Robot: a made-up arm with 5 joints. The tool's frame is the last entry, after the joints. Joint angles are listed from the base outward. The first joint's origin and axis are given. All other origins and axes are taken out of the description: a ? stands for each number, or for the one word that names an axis. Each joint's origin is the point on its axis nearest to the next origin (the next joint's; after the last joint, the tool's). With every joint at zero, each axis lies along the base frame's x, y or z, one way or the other. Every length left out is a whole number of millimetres.
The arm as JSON. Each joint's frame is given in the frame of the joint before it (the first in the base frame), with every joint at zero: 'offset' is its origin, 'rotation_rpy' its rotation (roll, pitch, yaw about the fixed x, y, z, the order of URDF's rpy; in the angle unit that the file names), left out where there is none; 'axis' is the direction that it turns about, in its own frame. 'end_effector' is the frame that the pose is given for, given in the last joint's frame.
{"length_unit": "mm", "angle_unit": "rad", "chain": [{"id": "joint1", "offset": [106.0, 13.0, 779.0], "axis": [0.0, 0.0, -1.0]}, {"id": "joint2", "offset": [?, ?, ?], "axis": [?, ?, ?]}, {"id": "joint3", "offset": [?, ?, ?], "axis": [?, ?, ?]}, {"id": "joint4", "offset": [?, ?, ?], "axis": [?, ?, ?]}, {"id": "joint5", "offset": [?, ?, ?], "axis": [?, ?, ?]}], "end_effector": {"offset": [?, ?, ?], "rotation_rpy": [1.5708, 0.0, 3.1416]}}
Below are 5 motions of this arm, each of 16 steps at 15 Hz.
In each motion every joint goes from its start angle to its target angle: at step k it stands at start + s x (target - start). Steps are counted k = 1, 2, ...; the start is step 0. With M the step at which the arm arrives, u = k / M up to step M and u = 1 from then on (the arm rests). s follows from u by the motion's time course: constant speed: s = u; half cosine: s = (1 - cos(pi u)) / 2; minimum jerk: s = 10 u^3 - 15 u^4 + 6 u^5.
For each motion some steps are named. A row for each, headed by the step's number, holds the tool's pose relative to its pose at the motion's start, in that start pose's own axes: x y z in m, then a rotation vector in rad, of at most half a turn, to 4 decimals.
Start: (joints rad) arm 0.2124 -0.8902 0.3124 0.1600 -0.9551
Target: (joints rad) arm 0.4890 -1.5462 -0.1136 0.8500 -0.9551
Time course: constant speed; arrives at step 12
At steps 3, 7, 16:
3: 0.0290 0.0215 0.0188 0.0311 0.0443 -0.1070
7: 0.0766 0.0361 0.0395 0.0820 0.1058 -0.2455
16: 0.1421 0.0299 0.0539 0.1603 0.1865 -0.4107

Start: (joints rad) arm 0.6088 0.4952 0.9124 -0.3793 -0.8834
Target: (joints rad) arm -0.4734 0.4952 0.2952 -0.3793 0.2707
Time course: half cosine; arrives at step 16
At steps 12, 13, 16:
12: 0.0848 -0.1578 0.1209 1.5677 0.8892 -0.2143
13: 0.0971 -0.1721 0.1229 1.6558 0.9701 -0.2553
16: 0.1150 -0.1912 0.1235 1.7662 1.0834 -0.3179

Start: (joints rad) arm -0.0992 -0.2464 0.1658 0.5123 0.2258
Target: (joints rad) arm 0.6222 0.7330 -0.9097 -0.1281 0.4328
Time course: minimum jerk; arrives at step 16
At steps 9, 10, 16:
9: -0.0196 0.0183 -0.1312 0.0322 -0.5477 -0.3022
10: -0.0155 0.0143 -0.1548 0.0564 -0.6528 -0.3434
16: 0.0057 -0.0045 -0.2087 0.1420 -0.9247 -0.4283

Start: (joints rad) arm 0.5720 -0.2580 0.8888 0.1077 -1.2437
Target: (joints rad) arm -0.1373 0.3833 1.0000 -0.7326 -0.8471
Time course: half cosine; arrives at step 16
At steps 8, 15, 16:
8: -0.0118 -0.0809 -0.0104 0.4300 0.1510 0.2268
15: 0.0032 -0.1526 -0.0464 0.8327 0.3493 0.4349
16: 0.0037 -0.1538 -0.0473 0.8404 0.3537 0.4388

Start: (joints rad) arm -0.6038 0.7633 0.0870 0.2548 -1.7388
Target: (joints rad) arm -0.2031 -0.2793 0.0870 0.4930 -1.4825
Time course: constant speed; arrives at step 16
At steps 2, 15, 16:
2: 0.0209 0.0101 0.0209 -0.0116 0.1031 -0.0092
15: 0.1911 0.0763 0.0677 -0.0285 0.7558 -0.2504
16: 0.2045 0.0792 0.0648 -0.0254 0.8027 -0.2813

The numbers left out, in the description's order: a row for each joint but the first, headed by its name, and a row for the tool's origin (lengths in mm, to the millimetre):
joint2: xyz 43.0 20.0 0.0, axis 0.0 1.0 0.0
joint3: xyz 15.0 0.0 92.0, axis 0.0 1.0 0.0
joint4: xyz 107.0 0.0 26.0, axis 0.0 1.0 0.0
joint5: xyz 90.0 0.0 15.0, axis -1.0 0.0 0.0
tool: xyz 0.0 0.0 -10.0

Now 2 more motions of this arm.
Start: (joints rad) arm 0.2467 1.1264 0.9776 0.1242 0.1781
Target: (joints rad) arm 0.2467 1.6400 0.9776 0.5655 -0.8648
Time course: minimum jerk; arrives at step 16
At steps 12, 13, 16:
12: -0.0137 -0.0872 0.0245 -0.8755 -0.2529 0.8495
13: -0.0127 -0.0920 0.0257 -0.9207 -0.2952 0.8971
16: -0.0116 -0.0962 0.0268 -0.9596 -0.3355 0.9385

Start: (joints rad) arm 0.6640 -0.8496 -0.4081 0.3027 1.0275
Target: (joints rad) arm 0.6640 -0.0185 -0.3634 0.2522 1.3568
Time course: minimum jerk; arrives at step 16
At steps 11, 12, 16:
11: -0.0530 -0.0879 0.1435 0.2596 0.6229 0.2695
12: -0.0518 -0.0966 0.1578 0.2816 0.6851 0.2862
16: -0.0485 -0.1084 0.1771 0.3103 0.7702 0.3064

